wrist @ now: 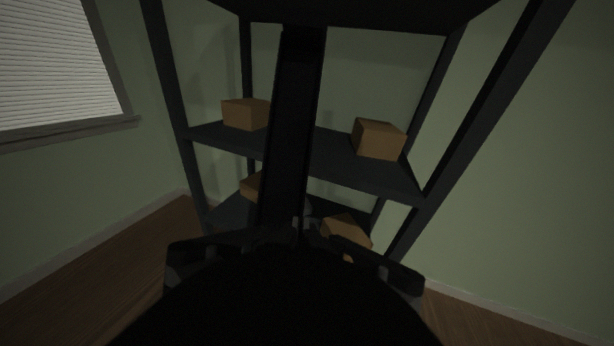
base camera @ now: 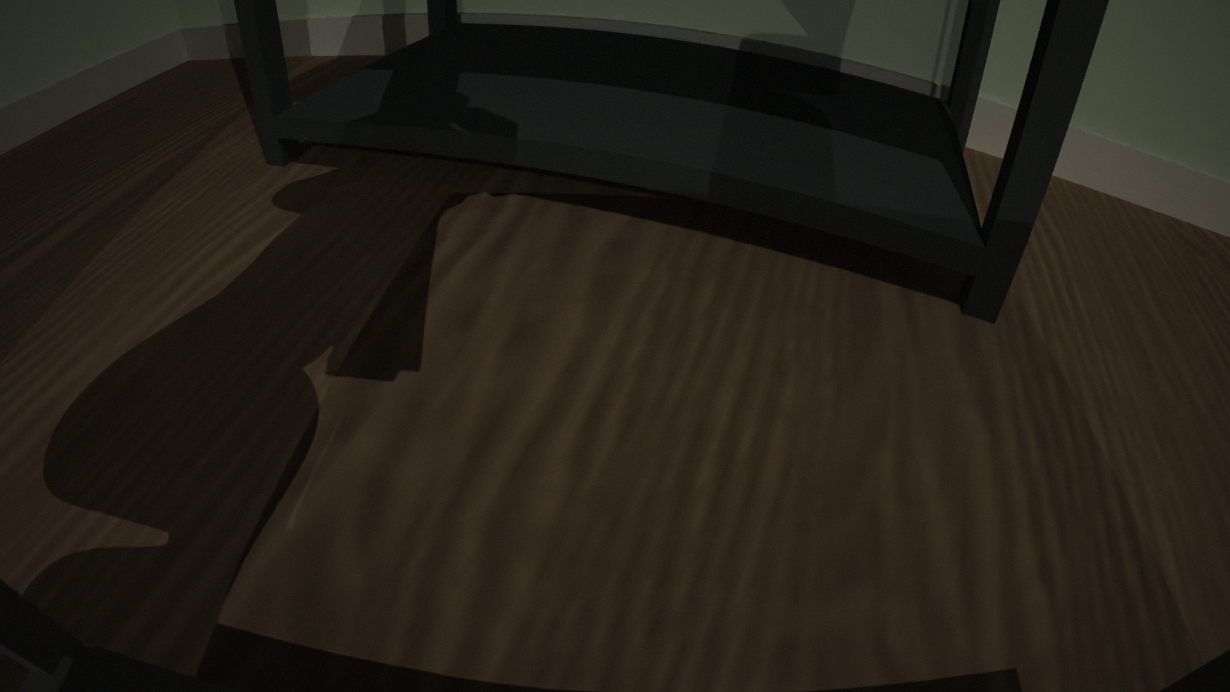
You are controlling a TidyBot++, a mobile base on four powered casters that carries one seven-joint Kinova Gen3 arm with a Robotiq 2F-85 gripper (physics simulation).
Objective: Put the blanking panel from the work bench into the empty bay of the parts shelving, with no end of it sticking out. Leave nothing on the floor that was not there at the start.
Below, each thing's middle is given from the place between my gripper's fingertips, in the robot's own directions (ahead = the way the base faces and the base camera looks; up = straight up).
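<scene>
The blanking panel (wrist: 283, 183) is 20 mm below my hand, 20 mm behind it and 20 mm to the left of it.
</scene>
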